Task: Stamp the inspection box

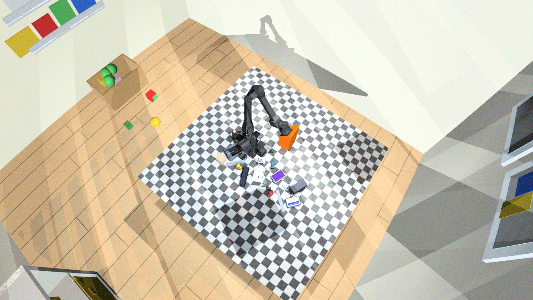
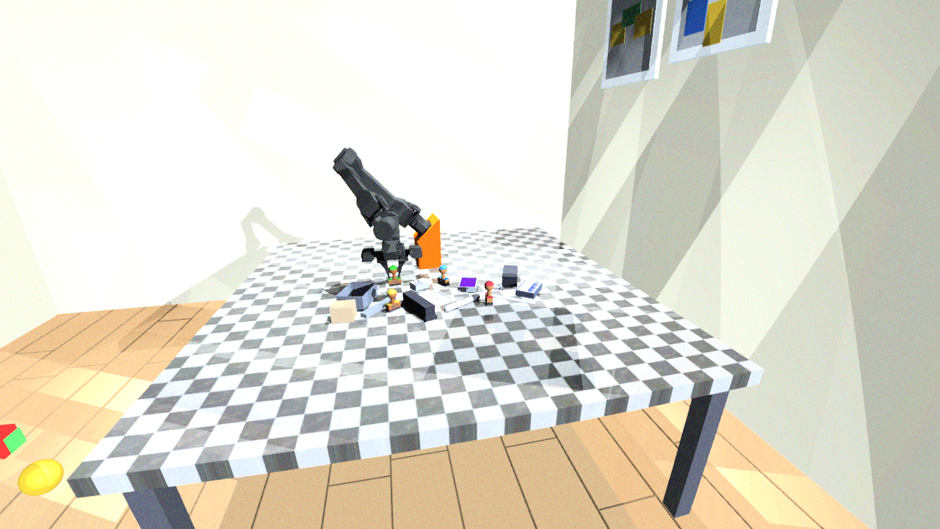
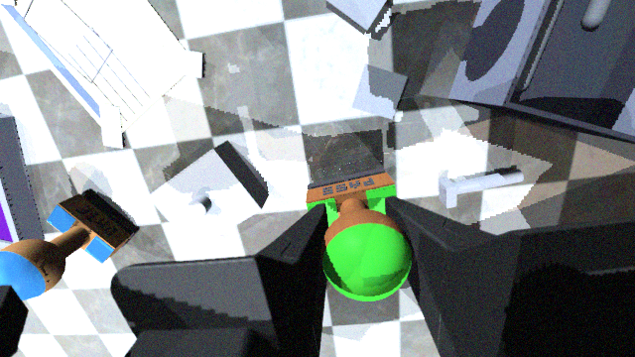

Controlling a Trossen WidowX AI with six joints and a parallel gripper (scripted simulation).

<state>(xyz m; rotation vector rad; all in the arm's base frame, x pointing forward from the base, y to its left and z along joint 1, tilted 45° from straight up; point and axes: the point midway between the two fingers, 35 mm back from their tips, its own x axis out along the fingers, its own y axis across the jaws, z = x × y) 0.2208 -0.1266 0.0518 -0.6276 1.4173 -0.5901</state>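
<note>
Right now the ink pad is 240 mm to the left of my gripper tip, 30 mm below it and 30 mm ahead of it. The rest, counted from my gripper tip: grey tray (110 mm to the right, 80 mm ahead, 30 mm below); then yellow-knobbed stamp (150 mm ahead, 20 mm below, 10 mm to the right); then green-knobbed stamp (right at my gripper tip).
</note>
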